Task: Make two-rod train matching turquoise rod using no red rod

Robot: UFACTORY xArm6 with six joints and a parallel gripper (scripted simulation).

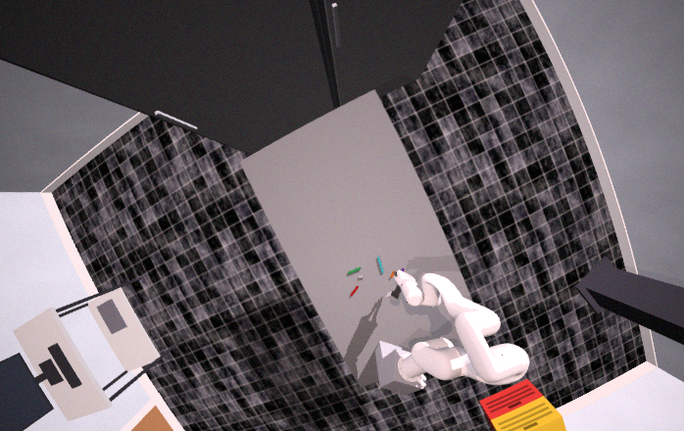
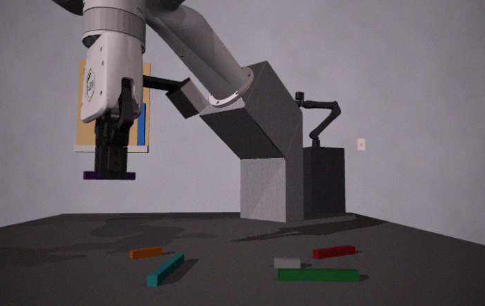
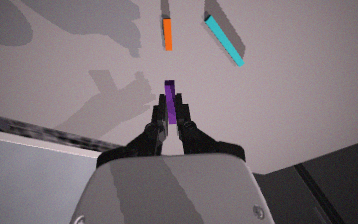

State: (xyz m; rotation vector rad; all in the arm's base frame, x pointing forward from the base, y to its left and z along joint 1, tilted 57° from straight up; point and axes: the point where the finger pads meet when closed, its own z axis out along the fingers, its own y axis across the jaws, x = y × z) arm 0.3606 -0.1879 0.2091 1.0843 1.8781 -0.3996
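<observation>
My hand is 120 mm above the orange rod, 50 mm to the right of it and 10 mm past it. Also, from my hand: turquoise rod 120 mm below, 80 mm ahead, 60 mm to the left; grey rod 190 mm to the left, 120 mm below, 110 mm ahead; purple rod 20 mm below.
</observation>
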